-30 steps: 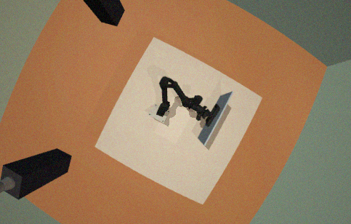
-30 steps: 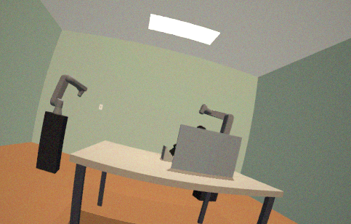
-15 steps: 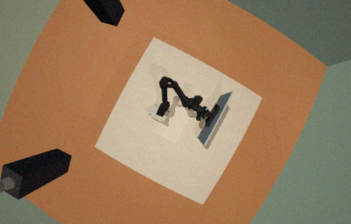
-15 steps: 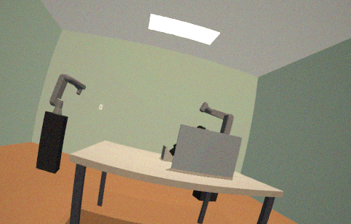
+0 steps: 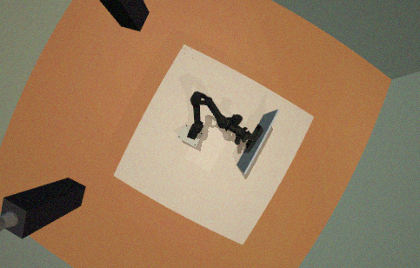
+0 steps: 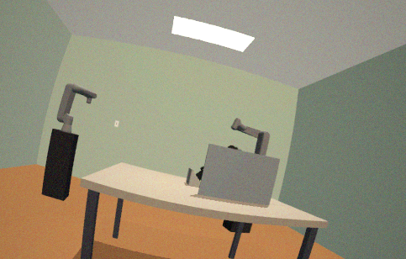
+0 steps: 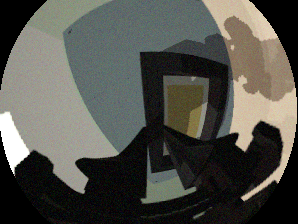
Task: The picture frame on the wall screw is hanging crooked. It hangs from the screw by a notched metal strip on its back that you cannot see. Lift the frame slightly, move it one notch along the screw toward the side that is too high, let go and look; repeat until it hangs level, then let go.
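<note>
The picture frame lies 1 cm ahead of my gripper tip, 2 cm to the left of it and 5 cm below it. Also, from my gripper tip: blue-grey wall panel: 2 cm ahead, 7 cm below.
</note>
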